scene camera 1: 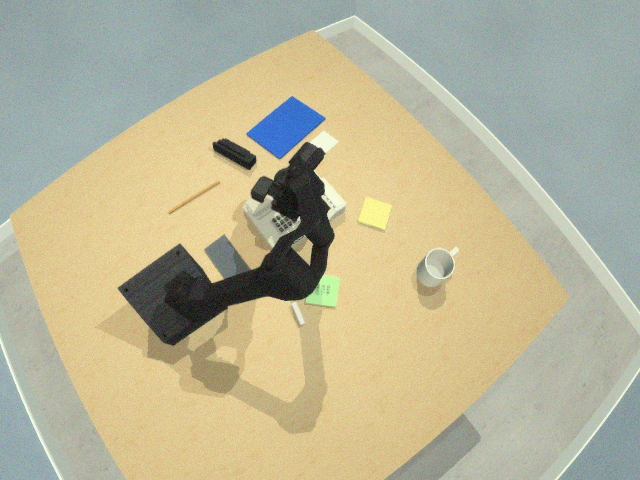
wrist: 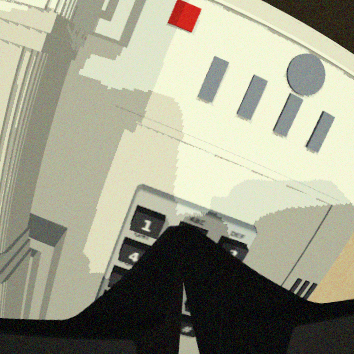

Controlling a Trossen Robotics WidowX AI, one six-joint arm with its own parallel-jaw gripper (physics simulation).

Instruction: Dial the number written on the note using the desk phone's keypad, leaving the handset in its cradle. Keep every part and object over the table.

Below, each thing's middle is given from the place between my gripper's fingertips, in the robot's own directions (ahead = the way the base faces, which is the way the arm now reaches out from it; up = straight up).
The 1 key [wrist: 149, 223] lies 10 mm to the left of my hand. Also, from my hand: desk phone [scene camera 1: 262, 223] 30 mm ahead, 20 mm to the left, 10 mm below; then keypad [wrist: 174, 208] 20 mm behind; then dark grey slab [scene camera 1: 223, 254] 200 mm behind, 20 mm below.
